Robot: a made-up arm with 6 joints.
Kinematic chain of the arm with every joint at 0, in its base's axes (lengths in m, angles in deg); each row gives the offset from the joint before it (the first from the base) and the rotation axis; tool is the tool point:
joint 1: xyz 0 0 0.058 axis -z
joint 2: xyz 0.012 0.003 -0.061 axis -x
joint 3: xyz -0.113 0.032 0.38 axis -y
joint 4: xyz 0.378 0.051 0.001 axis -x
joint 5: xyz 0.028 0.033 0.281 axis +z
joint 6: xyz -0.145 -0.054 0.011 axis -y
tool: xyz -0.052 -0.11 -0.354
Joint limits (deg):
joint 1: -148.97..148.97
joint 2: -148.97..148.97
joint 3: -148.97..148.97
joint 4: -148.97..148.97
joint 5: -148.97..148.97
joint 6: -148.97..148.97
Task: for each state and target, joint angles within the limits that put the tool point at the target. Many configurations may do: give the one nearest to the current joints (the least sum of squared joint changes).
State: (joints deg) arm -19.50 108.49 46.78 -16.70 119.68 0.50
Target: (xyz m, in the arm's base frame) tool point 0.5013 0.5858 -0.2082
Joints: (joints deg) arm -0.42 106.97 28.21 -18.00 116.57 -1.53
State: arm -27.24 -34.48 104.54 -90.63 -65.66 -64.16
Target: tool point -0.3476 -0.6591 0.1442
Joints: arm -25.89 -45.54 103.75 -94.78 -80.01 -74.66
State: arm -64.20 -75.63 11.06 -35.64 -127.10 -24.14
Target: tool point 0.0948 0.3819 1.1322
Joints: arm -86.51 -22.51 26.66 -25.91 -148.97 -73.11
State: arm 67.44 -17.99 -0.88 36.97 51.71 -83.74
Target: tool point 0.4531 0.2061 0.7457
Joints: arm 65.09 21.67 -2.58 59.47 33.81 -89.57
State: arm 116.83 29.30 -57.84 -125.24 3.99 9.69
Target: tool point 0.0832 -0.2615 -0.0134
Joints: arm 130.91 25.37 -39.34 -129.70 8.43 22.46
